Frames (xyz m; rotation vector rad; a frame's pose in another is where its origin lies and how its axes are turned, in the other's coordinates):
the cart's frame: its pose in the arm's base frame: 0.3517 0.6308 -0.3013 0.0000 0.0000 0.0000
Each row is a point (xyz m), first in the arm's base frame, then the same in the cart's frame.
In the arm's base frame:
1: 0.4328 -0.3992 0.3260
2: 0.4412 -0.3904 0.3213
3: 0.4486 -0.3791 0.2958
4: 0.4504 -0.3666 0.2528
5: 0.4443 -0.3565 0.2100
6: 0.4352 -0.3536 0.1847
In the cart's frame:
1: 0.0811 -1.0300 0.6273
2: 0.0895 -1.0212 0.6226
3: 0.0969 -1.0099 0.5971
4: 0.0987 -0.9974 0.5541
5: 0.0926 -0.9873 0.5113
6: 0.0835 -0.9844 0.4860

